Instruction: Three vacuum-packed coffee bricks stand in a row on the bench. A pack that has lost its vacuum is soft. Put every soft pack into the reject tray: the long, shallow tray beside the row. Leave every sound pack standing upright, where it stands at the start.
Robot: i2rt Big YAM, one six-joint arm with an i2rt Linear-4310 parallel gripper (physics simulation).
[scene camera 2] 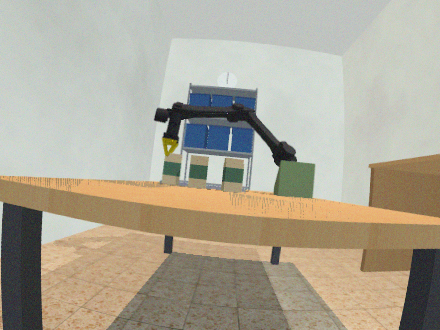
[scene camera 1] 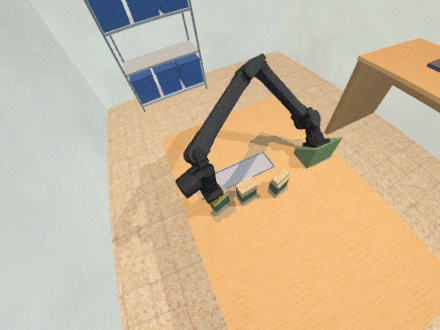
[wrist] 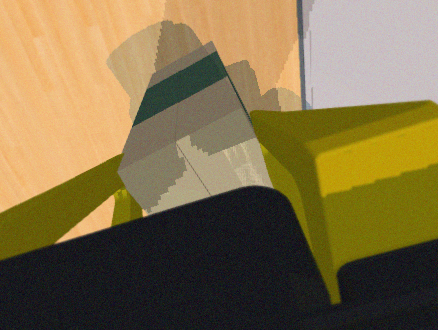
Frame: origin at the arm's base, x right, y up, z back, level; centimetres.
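Seen in the pictures: gripper, fingertip midpoint: [scene camera 2: 167,156] [scene camera 1: 211,198] [wrist: 192,147]; arm's base, link origin: [scene camera 2: 291,174] [scene camera 1: 316,144].
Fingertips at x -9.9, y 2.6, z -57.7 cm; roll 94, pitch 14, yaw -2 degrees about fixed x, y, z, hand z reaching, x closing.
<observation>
Offsets run from my fingertips to a thing's top centre. Level surfaces: height alone.
My gripper [scene camera 1: 216,199] [scene camera 2: 169,153] [wrist: 192,147] is closed on the upper part of the left coffee pack @(dx +0.8, dy +1.6, dz +2.6 cm) [scene camera 1: 220,205] [scene camera 2: 172,173] [wrist: 187,107], with one yellow finger against each side in the wrist view. This pack stands upright on the bench, cream with a dark green band. The middle pack @(dx +0.2, dy +1.3, dz +15.4 cm) [scene camera 1: 247,193] [scene camera 2: 198,173] and the right pack @(dx -1.4, dy +1.3, dz +30.8 cm) [scene camera 1: 279,185] [scene camera 2: 233,175] stand upright, apart from the gripper. The right pack's top looks uneven in scene camera 1. The long shallow reject tray @(dx +14.6, dy -11.4, dz +15.0 cm) [scene camera 1: 258,162] [wrist: 370,45] lies beside the row, with no pack in it; the arm hides its near end.
A green block [scene camera 1: 321,152] [scene camera 2: 295,179] stands by the arm's base at the right. A shelf rack [scene camera 1: 160,57] [scene camera 2: 223,90] with blue bins stands behind the bench. Another wooden table @(dy -12.6 cm) [scene camera 1: 400,59] [scene camera 2: 392,210] stands at the right.
</observation>
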